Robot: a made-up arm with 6 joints.
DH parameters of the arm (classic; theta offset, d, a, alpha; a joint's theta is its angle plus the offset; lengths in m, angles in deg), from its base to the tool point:
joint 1: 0 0.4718 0.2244 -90
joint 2: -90 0 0.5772 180
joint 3: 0 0 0.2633 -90
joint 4: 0 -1.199 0 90
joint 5: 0 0 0 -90
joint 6: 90 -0.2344 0 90
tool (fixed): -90 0 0 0
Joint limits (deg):
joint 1: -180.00..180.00
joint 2: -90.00..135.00
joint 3: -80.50..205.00
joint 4: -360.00..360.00
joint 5: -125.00..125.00
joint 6: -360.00..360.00
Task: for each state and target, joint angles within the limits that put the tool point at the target. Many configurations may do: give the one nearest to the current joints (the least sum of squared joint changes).
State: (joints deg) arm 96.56 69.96 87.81 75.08 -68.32 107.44
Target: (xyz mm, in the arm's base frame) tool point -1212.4 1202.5 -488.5
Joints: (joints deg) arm 142.23 101.20 50.65 63.41 -82.51 107.44
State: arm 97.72 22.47 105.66 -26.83 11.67 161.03
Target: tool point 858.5 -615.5 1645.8
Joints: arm 141.80 4.59 146.50 -29.49 24.17 161.03
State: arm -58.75 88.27 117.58 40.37 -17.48 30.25
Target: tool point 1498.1 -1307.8 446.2
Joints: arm -38.57 133.51 142.70 38.60 -37.16 30.25
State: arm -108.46 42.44 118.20 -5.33 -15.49 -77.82
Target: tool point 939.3 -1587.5 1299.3
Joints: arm -60.21 95.62 131.63 -9.20 -44.74 -77.82
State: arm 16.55 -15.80 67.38 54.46 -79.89 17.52
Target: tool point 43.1 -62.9 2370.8
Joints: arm 19.58 -14.83 73.74 23.10 -53.27 17.52
